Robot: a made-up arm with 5 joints.
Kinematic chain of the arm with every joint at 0, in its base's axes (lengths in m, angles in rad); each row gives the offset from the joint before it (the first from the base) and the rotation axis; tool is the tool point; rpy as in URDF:
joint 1: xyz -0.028 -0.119 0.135 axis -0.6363 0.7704 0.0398
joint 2: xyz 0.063 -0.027 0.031 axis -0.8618 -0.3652 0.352
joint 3: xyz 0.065 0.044 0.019 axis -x
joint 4: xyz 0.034 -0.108 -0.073 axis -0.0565 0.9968 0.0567
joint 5: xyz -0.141 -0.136 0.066 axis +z
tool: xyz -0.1 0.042 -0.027 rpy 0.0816 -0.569 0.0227
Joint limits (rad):
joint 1: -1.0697..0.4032
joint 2: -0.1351..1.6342
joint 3: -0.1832..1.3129
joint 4: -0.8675..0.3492
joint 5: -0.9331..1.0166
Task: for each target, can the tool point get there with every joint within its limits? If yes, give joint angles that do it. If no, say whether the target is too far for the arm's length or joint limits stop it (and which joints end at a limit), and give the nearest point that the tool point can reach.
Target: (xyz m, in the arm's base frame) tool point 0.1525 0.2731 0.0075
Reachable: no: joint limits stop it (at a limit: joint 1, joint 2, joint 3, joint 4) | nearest point 0.1073 -0.0567 -0.0267 | short by 0.335 m
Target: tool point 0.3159 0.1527 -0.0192
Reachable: no: joint limits stop it (at a limit: joint 1, joint 2, joint 3, joint 4) | nearest point 0.1154 -0.0582 -0.0520 | short by 0.293 m
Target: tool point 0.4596 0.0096 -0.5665
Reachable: no: too far | nearest point 0.1569 -0.1221 -0.1243 | short by 0.552 m
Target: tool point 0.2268 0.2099 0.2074
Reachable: no: joint limits stop it (at a limit: joint 1, joint 3, joint 4, joint 5) | nearest point 0.0102 -0.0342 0.2790 | short by 0.334 m
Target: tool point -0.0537 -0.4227 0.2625
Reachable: yes | joints -0.0647 0.6891 0.3120 -0.4248 0.8287
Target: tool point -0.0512 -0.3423 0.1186
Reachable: yes | joints -0.9309 0.8256 0.6686 -0.6631 -0.6374
